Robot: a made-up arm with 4 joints. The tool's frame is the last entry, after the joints.
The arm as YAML. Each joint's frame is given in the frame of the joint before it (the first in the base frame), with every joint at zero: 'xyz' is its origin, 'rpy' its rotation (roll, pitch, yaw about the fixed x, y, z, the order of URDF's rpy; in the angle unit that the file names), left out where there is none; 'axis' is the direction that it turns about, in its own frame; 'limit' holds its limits. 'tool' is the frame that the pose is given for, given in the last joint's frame.
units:
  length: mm
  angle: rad
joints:
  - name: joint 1
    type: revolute
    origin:
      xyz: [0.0, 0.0, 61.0]
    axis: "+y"
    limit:
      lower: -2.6
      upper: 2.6
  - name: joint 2
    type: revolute
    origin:
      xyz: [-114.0, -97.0, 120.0]
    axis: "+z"
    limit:
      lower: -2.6
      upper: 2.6
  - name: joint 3
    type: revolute
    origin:
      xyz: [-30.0, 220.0, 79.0]
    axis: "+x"
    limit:
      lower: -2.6
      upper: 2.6
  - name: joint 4
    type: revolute
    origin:
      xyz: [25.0, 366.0, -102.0]
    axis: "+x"
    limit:
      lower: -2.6
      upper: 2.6
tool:
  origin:
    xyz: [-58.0, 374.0, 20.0]
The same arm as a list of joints. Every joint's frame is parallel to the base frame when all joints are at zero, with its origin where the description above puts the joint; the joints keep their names.
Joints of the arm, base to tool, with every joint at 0 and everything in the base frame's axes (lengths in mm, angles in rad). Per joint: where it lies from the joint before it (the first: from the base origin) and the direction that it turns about. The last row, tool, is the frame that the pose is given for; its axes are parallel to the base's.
joint 1: axis +y offset 0.0 0.0 61.0
joint 2: axis +z offset -114.0 -97.0 120.0
joint 3: axis +x offset -30.0 220.0 79.0
joint 4: axis +x offset 25.0 366.0 -102.0
tool: offset -58.0 374.0 20.0
Joint limits (rad, base to tool): -2.6000..2.6000 -2.6000..2.6000 -2.6000..2.6000 -2.6000..2.6000

